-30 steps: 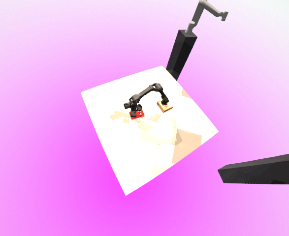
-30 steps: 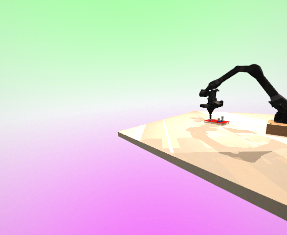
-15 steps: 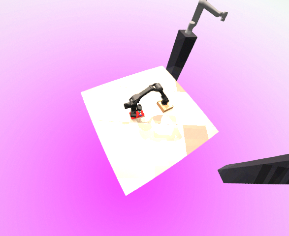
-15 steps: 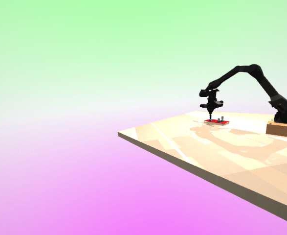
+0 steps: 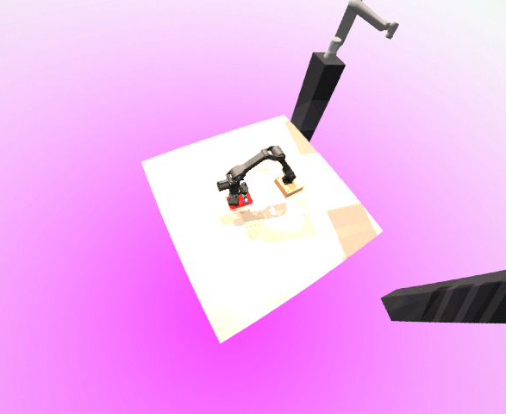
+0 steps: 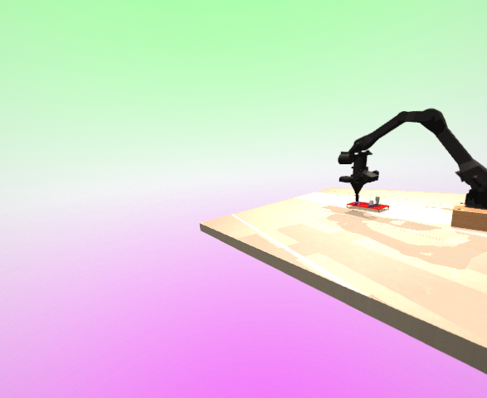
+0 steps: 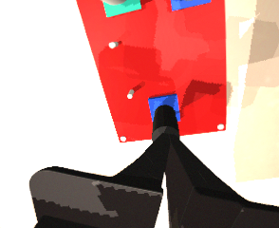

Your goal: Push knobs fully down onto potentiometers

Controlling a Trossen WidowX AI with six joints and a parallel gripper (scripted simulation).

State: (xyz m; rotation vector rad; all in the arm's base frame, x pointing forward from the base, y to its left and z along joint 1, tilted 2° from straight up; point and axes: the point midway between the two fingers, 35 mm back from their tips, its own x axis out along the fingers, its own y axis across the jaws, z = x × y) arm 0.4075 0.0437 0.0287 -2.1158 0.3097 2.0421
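My gripper tip is 20 mm above the black knob. From my gripper tip the other things lie so: grey knob: 90 mm behind, 20 mm to the right, 10 mm below.
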